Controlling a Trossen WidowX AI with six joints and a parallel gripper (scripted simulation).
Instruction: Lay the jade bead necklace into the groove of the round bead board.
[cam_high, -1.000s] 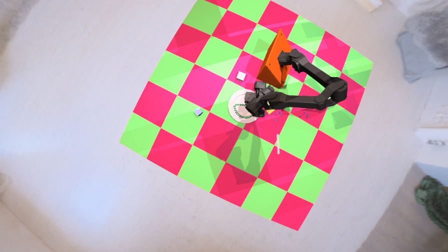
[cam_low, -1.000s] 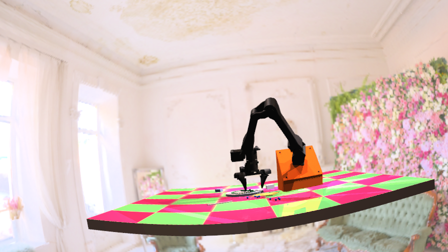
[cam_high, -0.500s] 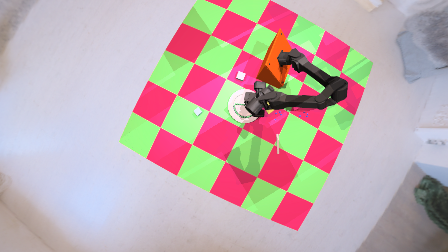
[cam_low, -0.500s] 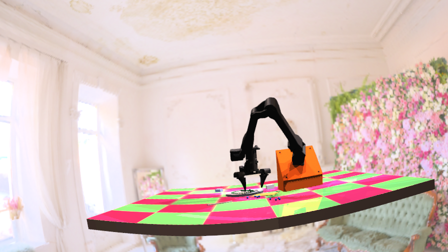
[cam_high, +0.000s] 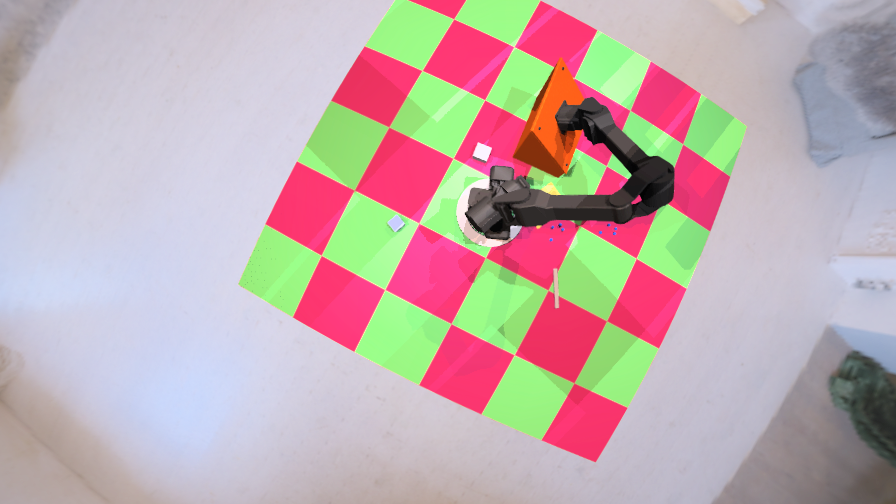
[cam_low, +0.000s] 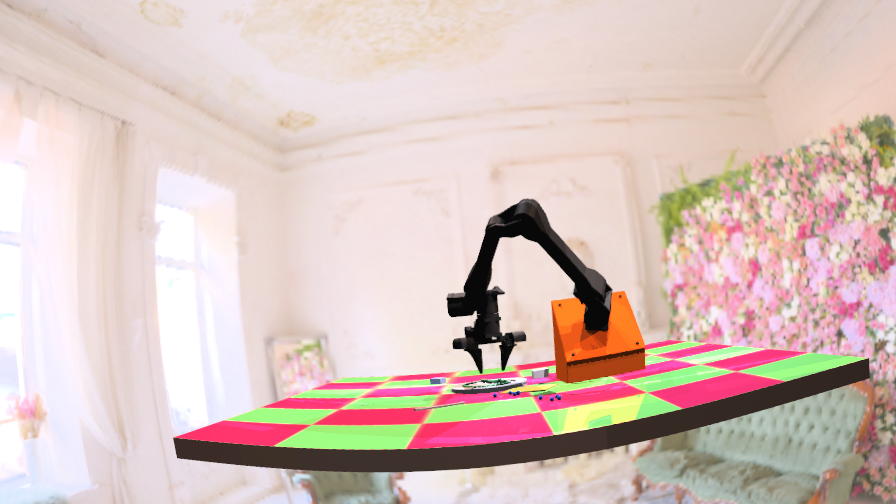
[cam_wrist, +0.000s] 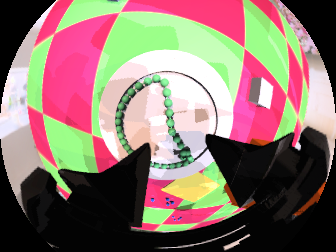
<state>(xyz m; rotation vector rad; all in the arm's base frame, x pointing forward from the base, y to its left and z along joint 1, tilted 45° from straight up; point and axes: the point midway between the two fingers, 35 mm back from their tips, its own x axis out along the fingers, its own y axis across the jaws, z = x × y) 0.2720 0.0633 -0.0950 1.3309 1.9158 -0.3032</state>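
Now: the round bead board 3 cm below my gripper tip and 1 cm ahead of it. Also, from my gripper tip: pale blue cube 21 cm to the right, 18 cm ahead, 3 cm below; white cube 13 cm behind, 12 cm to the right, 3 cm below; yellow patch 13 cm to the left, 10 cm behind, 4 cm below.
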